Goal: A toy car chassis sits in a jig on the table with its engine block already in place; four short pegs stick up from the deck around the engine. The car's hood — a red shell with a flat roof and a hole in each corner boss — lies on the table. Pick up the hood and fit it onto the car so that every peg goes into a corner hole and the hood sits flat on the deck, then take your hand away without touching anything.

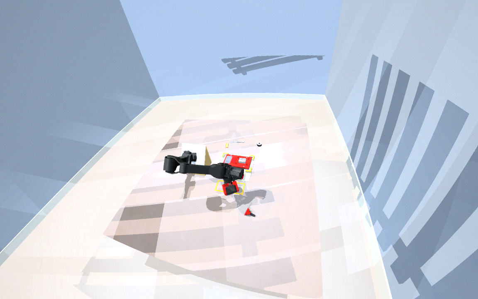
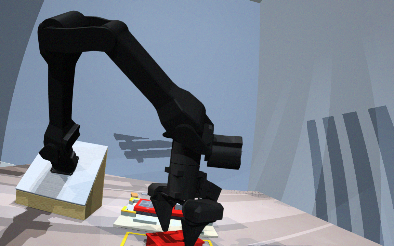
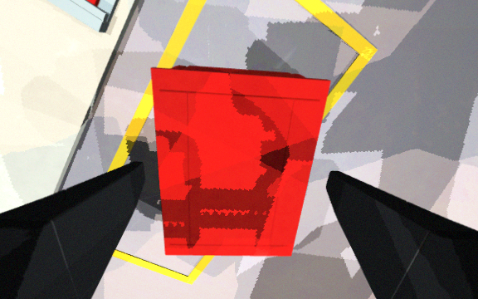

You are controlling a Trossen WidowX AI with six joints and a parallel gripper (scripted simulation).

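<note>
Right now the red hood is 1 cm below my gripper tip. Round my gripper tip: grey engine block (4 cm ahead, 23 cm to the left); red cone-shaped part (14 cm ahead, 15 cm to the right, 1 cm below); white jig (20 cm to the left, 1 cm below).
</note>
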